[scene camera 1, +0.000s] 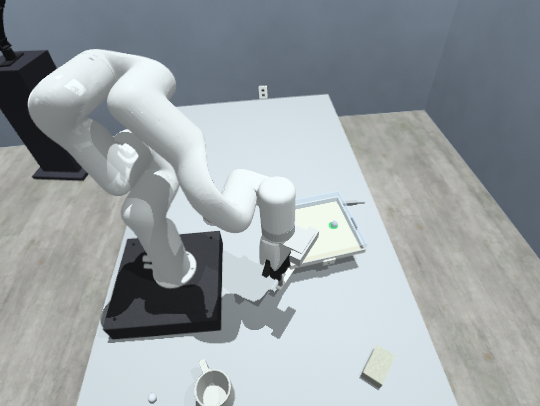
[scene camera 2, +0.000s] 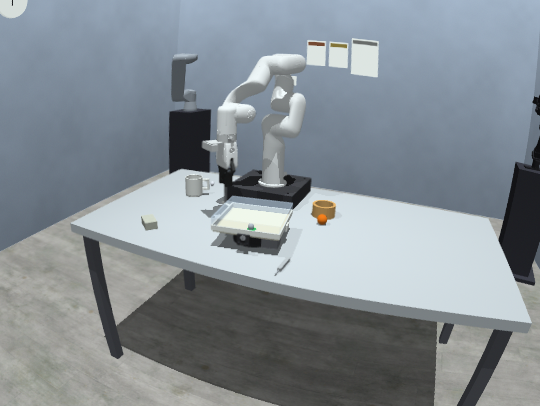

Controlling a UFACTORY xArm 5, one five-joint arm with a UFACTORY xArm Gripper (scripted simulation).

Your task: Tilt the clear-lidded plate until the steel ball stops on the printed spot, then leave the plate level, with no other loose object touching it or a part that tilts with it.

Labels:
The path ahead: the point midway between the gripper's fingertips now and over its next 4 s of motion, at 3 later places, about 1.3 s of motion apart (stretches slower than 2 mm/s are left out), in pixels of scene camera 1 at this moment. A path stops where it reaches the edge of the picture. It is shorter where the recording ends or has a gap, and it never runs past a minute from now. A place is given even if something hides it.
My gripper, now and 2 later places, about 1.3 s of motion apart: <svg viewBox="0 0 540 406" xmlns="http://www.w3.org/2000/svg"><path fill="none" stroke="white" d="M279 270L279 263L279 255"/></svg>

